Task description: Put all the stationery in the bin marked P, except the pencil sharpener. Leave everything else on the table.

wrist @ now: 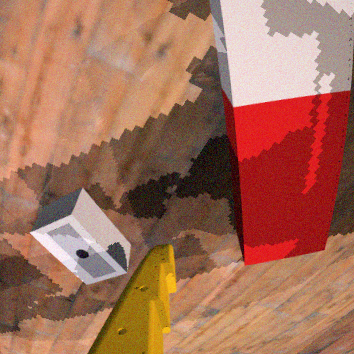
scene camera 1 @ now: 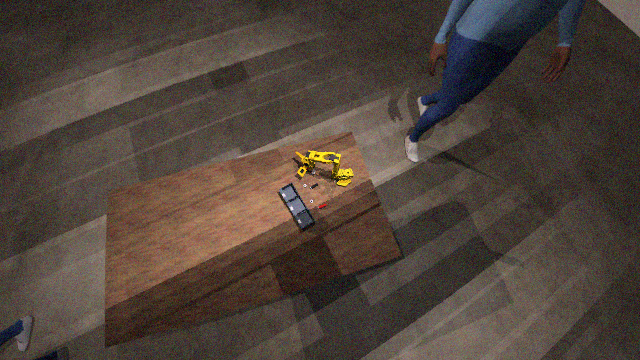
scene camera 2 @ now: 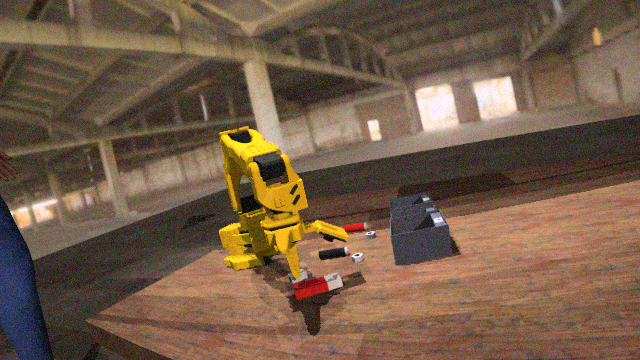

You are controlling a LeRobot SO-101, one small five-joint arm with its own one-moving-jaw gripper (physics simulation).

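Places are measured from the arm's base along level axes (x down, y back, z left), in centimetres.
Where they show: hand, its tool point: (wrist: 173, 261) (scene camera 1: 310, 169) (scene camera 2: 297, 276); arm's base, origin of its link: (scene camera 1: 339, 179) (scene camera 2: 261, 258).
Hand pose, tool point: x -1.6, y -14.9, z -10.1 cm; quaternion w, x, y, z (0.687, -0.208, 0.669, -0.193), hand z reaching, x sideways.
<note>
Things, the pixels of their top centre, and the offset from my tool point.
- white block eraser, centre of its top: (wrist: 293, 155) (scene camera 2: 316, 281) dz -0.9, dx +0.3, dy -3.6 cm
- grey pencil sharpener, centre of its top: (wrist: 79, 254) (scene camera 2: 296, 272) (scene camera 1: 313, 172) dz +2.1, dx +0.5, dy +1.5 cm
- dark three-compartment bin, centre of its top: (scene camera 2: 412, 207) (scene camera 1: 296, 204) dz +19.5, dx -3.0, dy -13.3 cm
- black cylinder, centre of its top: (scene camera 2: 333, 249) (scene camera 1: 314, 185) dz +10.6, dx +0.2, dy -0.8 cm
- red cylinder, centre of its top: (scene camera 2: 354, 224) (scene camera 1: 322, 206) dz +23.3, dx +0.2, dy +0.2 cm
- white nut, centre of its top: (scene camera 2: 357, 255) (scene camera 1: 304, 185) dz +8.8, dx +0.8, dy -5.8 cm
A red and white block eraser (scene camera 2: 316, 286) (wrist: 290, 150) lies on the table. A small white and grey pencil sharpener (scene camera 1: 313, 172) (scene camera 2: 304, 273) (wrist: 82, 240) lies near its red end. My gripper (scene camera 2: 323, 257) is fully open and empty. Its notched jaw (wrist: 142, 305) points down with its tip low, between sharpener and eraser in the wrist view; the moving jaw is out of that picture. A dark three-compartment bin (scene camera 1: 290, 210) (scene camera 2: 421, 249) stands on the table. Its small white labels are too blurred to read, so I cannot tell which compartment is P.
A black cylinder (scene camera 1: 314, 186) (scene camera 2: 332, 253) and a red cylinder (scene camera 1: 322, 206) (scene camera 2: 355, 227) lie between arm and bin. A white nut (scene camera 1: 305, 185) (scene camera 2: 357, 257) lies by the black one, another nut (scene camera 1: 311, 201) (scene camera 2: 370, 234) by the red one. A person (scene camera 1: 460, 65) stands beyond the table.
</note>
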